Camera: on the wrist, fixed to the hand. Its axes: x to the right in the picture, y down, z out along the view.
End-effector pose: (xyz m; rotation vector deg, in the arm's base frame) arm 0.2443 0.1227 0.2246 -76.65 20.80 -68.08
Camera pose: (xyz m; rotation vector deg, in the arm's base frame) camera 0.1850 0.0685 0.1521 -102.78 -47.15 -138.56
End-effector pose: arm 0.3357 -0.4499 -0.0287 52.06 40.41 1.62
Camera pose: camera 0.2852 -0.3543 -0.0278 -1.52 69.27 -73.68
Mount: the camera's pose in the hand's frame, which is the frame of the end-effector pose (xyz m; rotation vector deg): -0.0102 0.0476 -0.0966 -11.23 -1.22 -90.96
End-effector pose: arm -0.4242 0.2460 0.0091 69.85 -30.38 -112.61
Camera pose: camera -0.3178 0.2275 0.0026 -68.65 -40.43 128.96
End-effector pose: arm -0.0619 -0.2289 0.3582 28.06 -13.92 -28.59
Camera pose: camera -0.0190 -0.1497 0.2983 23.18 13.90 -117.46
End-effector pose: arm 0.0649 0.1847 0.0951 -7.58 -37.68 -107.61
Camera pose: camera 0.1319 0.1327 0.0279 -16.58 27.07 154.58
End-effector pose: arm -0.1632 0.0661 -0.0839 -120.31 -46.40 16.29
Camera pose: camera -0.1049 -0.0225 -0.0624 -59.40 -127.31 -36.87
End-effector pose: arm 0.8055 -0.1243 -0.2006 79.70 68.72 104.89
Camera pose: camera 0.7220 -0.1859 -0.1700 3.24 77.89 39.86
